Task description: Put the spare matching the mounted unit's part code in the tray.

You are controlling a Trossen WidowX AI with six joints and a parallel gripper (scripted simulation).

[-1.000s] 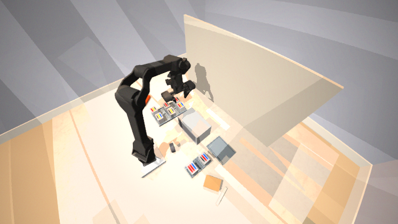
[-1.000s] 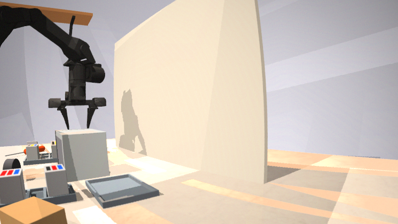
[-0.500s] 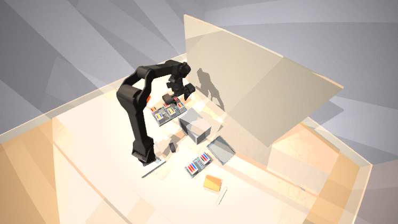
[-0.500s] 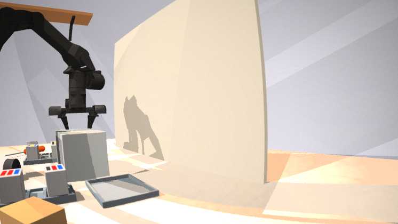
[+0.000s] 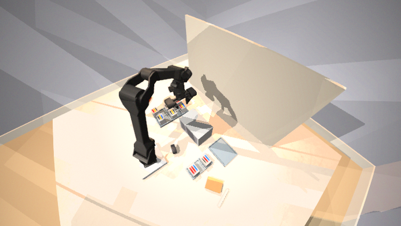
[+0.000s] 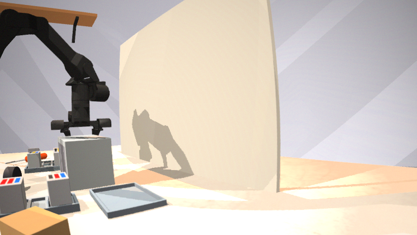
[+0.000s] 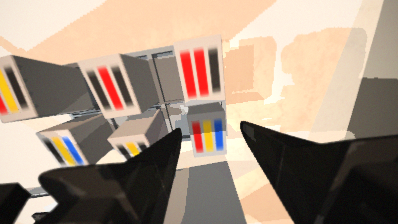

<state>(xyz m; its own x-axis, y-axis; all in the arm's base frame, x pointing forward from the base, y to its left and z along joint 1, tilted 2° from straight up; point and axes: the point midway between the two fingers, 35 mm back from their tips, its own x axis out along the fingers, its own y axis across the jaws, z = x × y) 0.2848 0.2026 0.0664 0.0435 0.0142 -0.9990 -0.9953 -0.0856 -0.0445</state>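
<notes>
Now: gripper tip right at the block. Round my gripper tip: grey tray 60 mm ahead, 350 mm to the right, 40 mm below; beige wall 230 mm ahead, 130 mm to the right, 180 mm above; grey mounted unit 170 mm to the right, 10 mm above.
</notes>
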